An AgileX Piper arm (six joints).
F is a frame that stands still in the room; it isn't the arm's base.
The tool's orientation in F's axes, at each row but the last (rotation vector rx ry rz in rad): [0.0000 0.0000 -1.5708]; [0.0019 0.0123 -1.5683]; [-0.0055 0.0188 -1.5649]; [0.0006 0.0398 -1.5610]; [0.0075 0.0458 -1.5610]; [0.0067 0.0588 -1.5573]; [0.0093 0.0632 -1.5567]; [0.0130 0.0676 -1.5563]
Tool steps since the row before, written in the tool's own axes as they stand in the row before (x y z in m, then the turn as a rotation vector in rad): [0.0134 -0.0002 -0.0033 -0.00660 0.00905 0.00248]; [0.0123 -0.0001 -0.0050 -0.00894 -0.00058 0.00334]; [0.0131 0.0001 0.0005 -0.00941 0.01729 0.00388]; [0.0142 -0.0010 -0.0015 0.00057 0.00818 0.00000]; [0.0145 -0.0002 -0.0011 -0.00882 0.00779 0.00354]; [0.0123 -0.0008 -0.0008 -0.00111 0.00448 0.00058]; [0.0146 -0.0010 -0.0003 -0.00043 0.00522 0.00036]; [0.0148 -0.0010 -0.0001 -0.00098 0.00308 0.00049]
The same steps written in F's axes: [-0.0002 -0.0134 -0.0033 0.00905 0.00660 0.00248]; [-0.0001 -0.0123 -0.0051 -0.00058 0.00891 0.00342]; [0.0002 -0.0131 0.0004 0.01729 0.00948 0.00369]; [-0.0009 -0.0142 -0.0018 0.00818 -0.00049 -0.00022]; [-0.0001 -0.0145 -0.0016 0.00779 0.00877 0.00365]; [-0.0007 -0.0123 -0.0013 0.00448 0.00115 0.00048]; [-0.0008 -0.0146 -0.0009 0.00522 0.00049 0.00020]; [-0.0008 -0.0148 -0.0008 0.00308 0.00100 0.00043]
